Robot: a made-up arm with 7 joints.
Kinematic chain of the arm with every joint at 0, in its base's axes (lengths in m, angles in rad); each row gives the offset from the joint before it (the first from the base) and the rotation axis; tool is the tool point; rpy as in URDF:
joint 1: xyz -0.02 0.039 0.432 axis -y
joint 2: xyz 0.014 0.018 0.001 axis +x
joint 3: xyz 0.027 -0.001 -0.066 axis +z
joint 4: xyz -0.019 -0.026 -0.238 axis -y
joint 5: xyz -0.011 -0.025 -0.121 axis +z
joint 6: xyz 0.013 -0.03 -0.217 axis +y
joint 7: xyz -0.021 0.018 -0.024 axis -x
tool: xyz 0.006 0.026 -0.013 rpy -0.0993 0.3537 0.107
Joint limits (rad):
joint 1: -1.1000..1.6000
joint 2: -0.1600..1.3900
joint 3: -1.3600..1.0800
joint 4: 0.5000..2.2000
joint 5: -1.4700..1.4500
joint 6: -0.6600..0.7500
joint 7: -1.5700..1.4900
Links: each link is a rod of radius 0.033 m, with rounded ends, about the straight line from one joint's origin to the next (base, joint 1, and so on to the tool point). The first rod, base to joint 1, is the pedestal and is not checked.
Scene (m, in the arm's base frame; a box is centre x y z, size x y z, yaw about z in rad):
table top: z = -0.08
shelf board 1: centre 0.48 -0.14 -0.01 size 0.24 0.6 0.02 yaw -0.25
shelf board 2: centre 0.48 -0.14 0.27 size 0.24 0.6 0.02 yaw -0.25
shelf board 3: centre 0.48 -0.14 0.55 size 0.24 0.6 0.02 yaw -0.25
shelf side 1: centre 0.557 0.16 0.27 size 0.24 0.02 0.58 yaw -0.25
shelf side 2: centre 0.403 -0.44 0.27 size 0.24 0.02 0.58 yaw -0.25
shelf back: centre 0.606 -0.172 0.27 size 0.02 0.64 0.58 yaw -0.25
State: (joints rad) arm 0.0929 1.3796 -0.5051 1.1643 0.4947 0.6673 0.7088
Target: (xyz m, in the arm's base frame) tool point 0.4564 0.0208 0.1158
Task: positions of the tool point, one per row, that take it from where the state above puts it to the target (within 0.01 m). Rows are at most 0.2 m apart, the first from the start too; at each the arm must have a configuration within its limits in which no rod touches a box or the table.
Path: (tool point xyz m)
1: 0.3134 0.3541 0.1020
2: 0.3259 0.2023 0.0859
3: 0.3137 0.0573 0.1158
4: 0.3910 0.0457 0.1129
5: 0.4564 0.0208 0.1158

